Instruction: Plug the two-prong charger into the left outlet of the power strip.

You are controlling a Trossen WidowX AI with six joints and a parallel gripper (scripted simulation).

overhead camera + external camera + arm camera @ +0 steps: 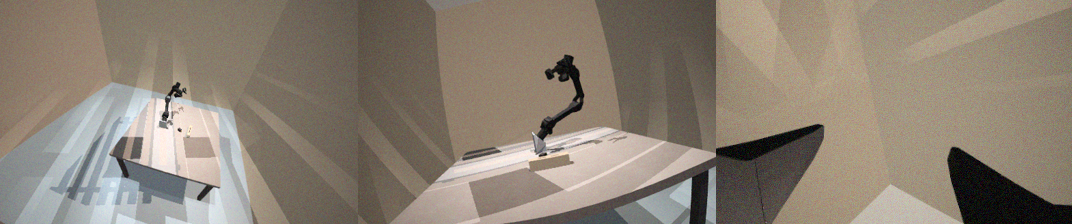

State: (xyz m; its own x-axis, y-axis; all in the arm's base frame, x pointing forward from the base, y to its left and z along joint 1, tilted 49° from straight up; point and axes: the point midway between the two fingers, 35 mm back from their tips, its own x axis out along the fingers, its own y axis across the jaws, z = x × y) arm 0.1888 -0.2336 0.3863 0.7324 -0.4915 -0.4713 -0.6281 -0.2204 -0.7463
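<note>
The two-prong charger is 500 mm below my gripper tip, 150 mm to the right of it and 50 mm ahead of it.
</note>
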